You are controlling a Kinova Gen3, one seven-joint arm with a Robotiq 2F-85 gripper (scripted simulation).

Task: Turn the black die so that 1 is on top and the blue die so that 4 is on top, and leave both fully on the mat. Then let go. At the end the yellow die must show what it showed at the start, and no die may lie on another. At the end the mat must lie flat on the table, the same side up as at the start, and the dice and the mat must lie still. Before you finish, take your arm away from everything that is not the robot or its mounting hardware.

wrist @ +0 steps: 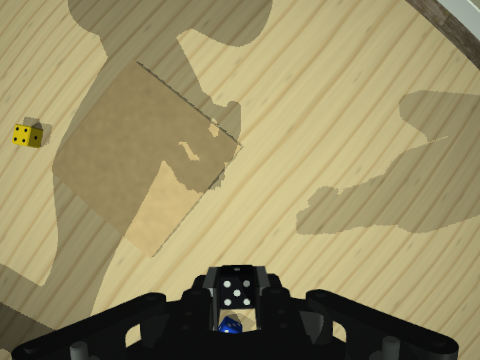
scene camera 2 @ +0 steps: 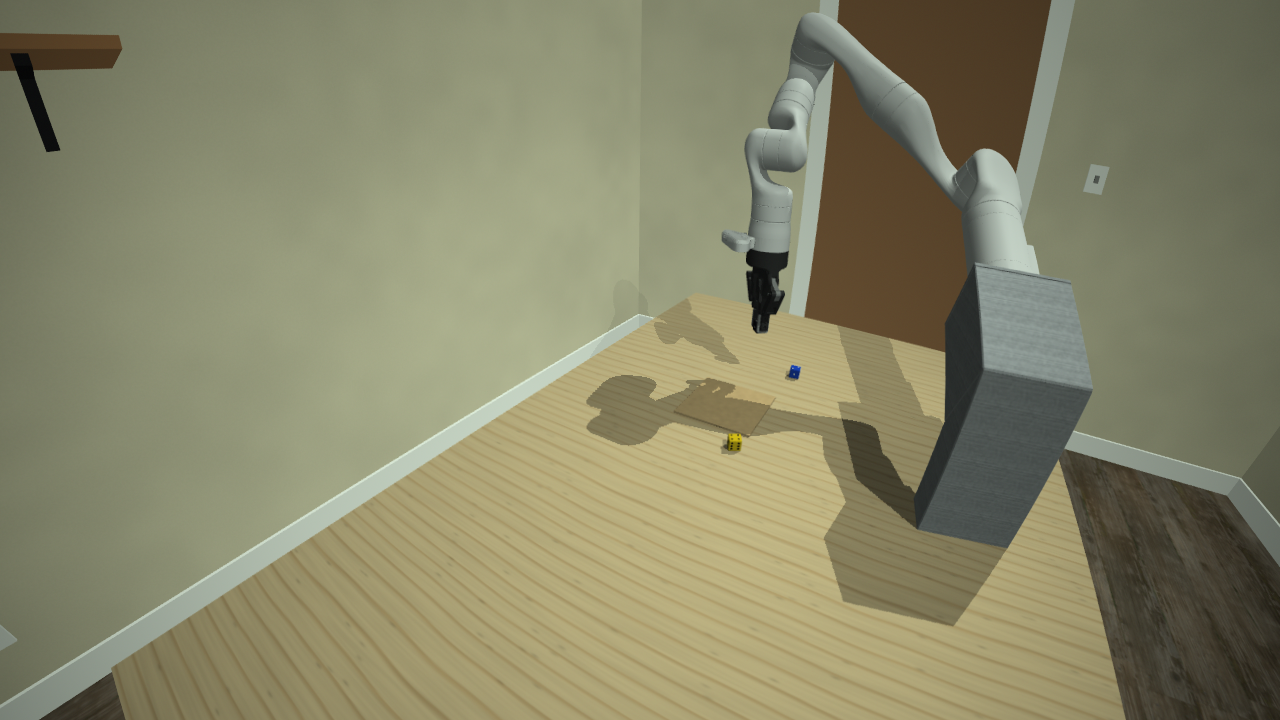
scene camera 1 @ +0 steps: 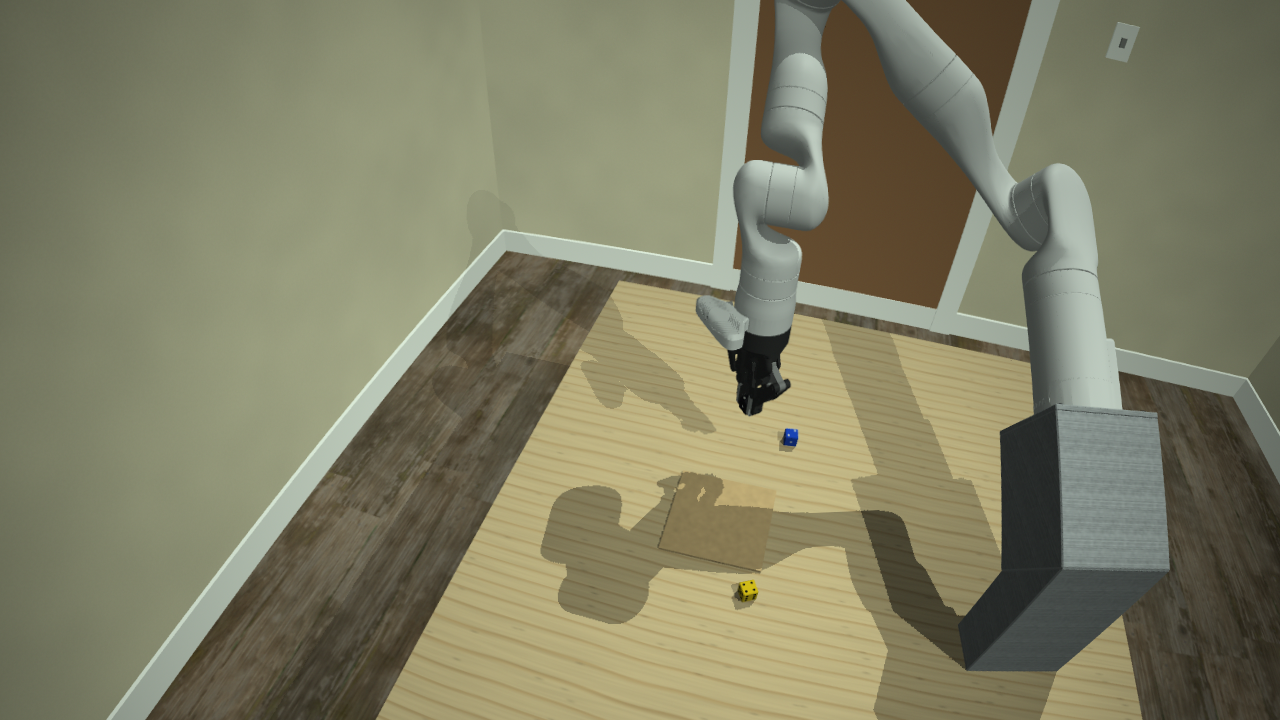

My gripper shows in the wrist view, in scene camera 2 and in scene camera 1 (748, 407). A brown mat shows in the wrist view (143, 157), in scene camera 2 and in scene camera 1. The same spot on the brown mat: (scene camera 2: 730, 407) is (scene camera 1: 726, 524). One and the same spot on my gripper: (wrist: 277, 313) is (scene camera 2: 752, 289).
